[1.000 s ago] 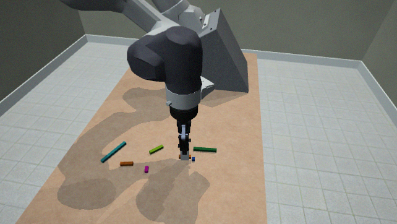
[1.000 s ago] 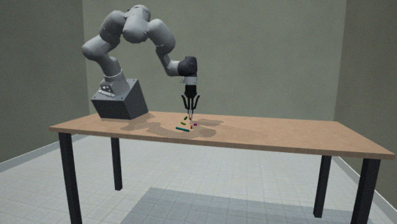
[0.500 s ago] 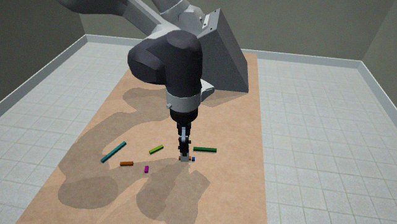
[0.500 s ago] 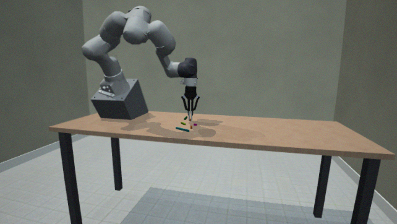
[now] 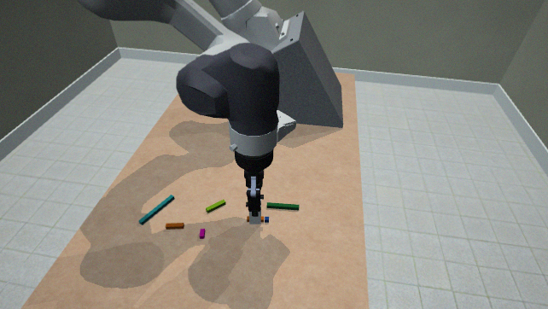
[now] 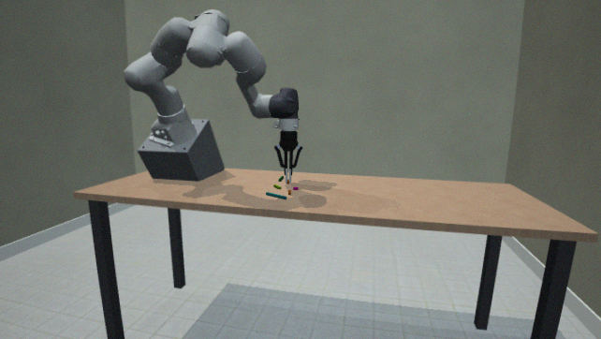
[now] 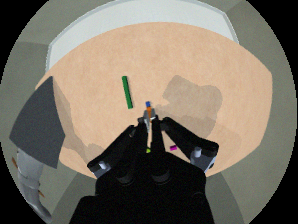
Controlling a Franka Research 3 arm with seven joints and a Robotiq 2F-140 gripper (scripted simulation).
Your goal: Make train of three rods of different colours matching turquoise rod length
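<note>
Now: the blue rod 10 mm behind my hand, 30 mm to the left of it and 30 mm below it. The rest, counted from my hand: green rod 60 mm behind, 50 mm to the left, 30 mm below; magenta rod 70 mm ahead, 100 mm to the right, 30 mm below; lime rod 10 mm behind, 110 mm to the right, 30 mm below.
</note>
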